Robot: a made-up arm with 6 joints.
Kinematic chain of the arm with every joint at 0, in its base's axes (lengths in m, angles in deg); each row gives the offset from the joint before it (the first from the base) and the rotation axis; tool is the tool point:
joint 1: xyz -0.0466 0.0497 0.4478 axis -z
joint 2: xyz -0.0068 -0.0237 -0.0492 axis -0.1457 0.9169 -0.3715
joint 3: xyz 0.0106 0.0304 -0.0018 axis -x
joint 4: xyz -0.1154 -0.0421 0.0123 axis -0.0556 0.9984 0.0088
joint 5: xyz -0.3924 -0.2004 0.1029 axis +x
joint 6: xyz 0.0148 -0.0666 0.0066 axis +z
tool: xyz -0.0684 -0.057 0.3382
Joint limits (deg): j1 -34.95..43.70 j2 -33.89..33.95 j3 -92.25..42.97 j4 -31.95..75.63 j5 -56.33..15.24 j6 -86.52..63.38
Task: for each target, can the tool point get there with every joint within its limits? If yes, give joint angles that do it. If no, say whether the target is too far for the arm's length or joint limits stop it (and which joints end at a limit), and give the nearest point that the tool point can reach.
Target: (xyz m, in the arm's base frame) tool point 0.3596 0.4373 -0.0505
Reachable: no: joint limits stop it (at a limit: joint 1, joint 2, joint 3, joint 4, joint 5, joint 6) | nearest point 0.5564 0.0595 0.1014 | short by 0.452 m
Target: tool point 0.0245 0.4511 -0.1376
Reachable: no: joint limits stop it (at a limit: joint 1, joint 3, joint 4, joint 5) | nearest point -0.3784 0.1626 -0.3484 | short by 0.539 m
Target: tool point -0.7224 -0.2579 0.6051
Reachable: yes | joints 27.93 18.44 -47.71 9.56 1.16 43.53
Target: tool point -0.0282 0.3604 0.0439
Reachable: no: joint limits stop it (at a limit: joint 1, joint 2, joint 3, joint 4, joint 5, joint 6) | nearest point -0.4862 0.3885 0.0667 | short by 0.459 m
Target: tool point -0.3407 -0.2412 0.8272
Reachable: yes | joints 28.97 -7.60 -42.15 54.86 -46.42 -63.64
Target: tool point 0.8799 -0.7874 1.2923
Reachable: no: too far | nearest point 0.3604 -0.3751 0.8619 | short by 0.791 m
